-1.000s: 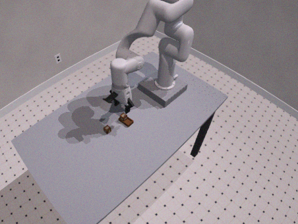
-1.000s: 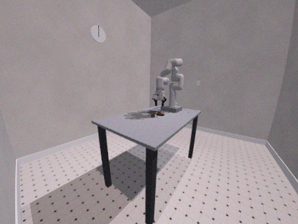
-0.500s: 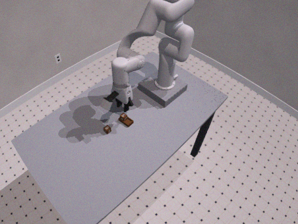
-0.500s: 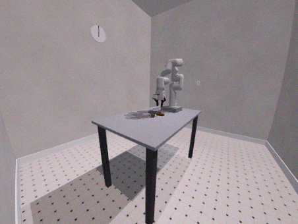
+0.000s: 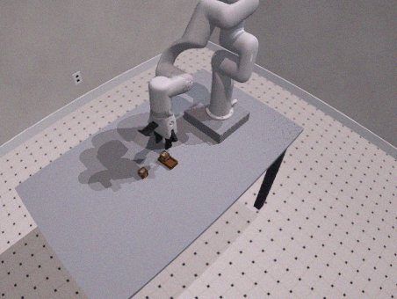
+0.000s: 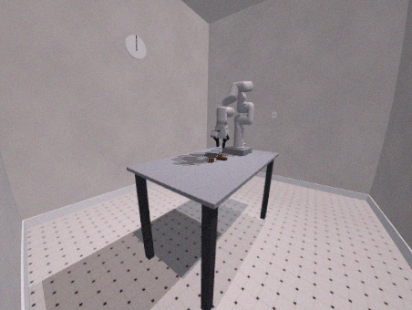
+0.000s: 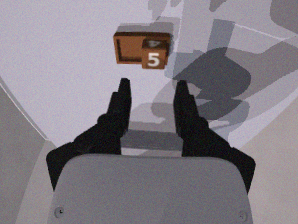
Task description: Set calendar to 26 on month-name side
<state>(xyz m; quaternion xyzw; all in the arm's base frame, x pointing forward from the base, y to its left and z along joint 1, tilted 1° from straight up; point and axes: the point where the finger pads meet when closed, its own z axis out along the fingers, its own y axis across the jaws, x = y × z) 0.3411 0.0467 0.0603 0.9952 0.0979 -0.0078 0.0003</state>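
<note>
Now: hand 2 cm to the right of the brown wooden tray and 11 cm above it. From my hand the other things lie so: brown cube: 11 cm ahead, 1 cm to the left, 10 cm below.
</note>
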